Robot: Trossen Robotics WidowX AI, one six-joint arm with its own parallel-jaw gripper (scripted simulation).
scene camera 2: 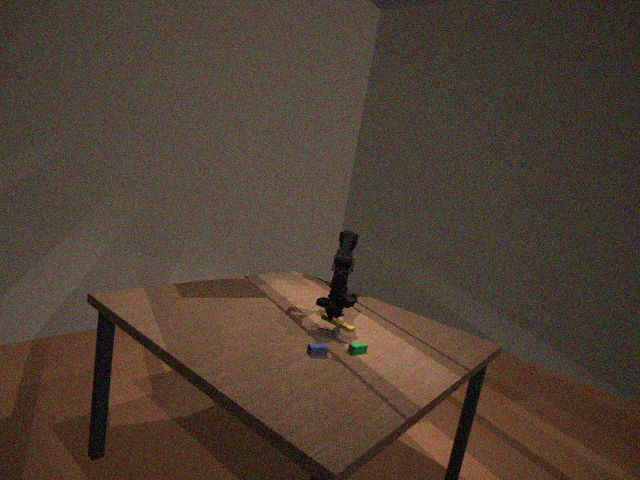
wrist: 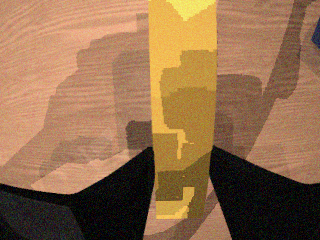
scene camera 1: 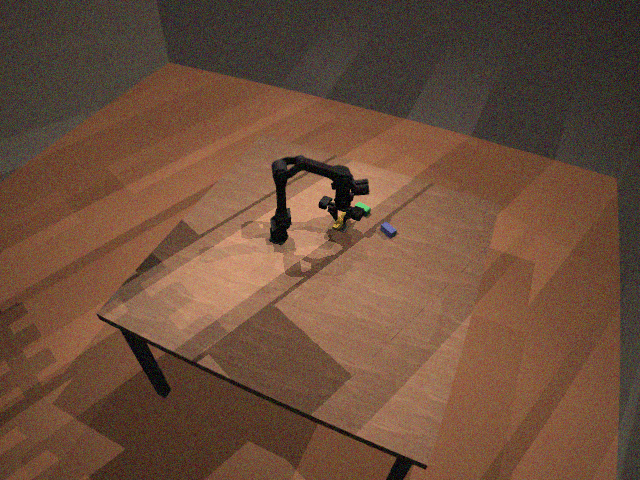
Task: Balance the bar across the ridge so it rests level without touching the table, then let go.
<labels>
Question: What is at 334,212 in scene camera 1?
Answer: My gripper.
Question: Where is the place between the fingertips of my gripper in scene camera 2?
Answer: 332,320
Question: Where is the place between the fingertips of my gripper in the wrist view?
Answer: At 181,153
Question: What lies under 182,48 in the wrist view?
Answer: A yellow bar.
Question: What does my gripper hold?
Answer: A yellow bar.
</labels>
